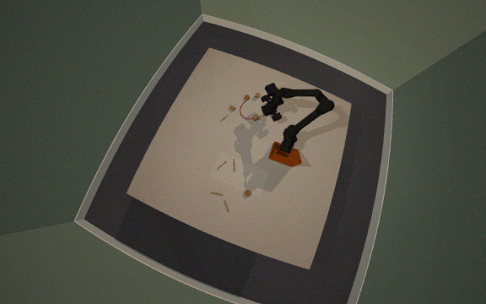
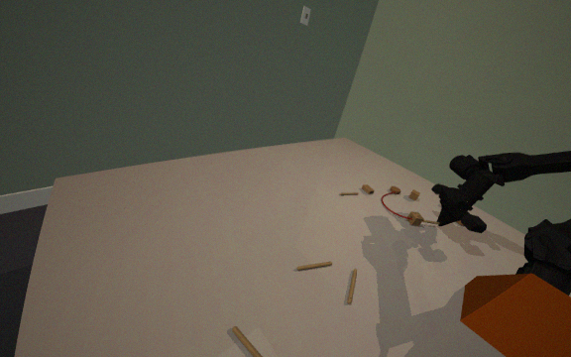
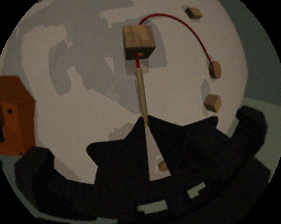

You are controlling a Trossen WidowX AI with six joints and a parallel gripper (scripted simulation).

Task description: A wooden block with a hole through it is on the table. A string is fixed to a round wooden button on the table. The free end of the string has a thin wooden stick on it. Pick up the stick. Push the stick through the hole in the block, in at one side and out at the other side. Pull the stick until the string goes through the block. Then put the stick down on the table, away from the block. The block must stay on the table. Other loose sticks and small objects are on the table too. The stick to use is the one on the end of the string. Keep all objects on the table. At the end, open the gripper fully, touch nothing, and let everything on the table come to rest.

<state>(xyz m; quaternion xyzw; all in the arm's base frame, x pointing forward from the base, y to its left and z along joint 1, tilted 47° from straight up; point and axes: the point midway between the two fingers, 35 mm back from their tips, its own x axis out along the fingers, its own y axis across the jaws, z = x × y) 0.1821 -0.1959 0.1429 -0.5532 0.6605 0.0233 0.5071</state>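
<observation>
The thin wooden stick is 30 mm to the left of my gripper tip, 30 mm ahead of it and 10 mm above it. Also, from my gripper tip: small wooden block (70 mm to the left, 70 mm ahead, 10 mm above); then round button (180 mm ahead, 60 mm to the right).
</observation>
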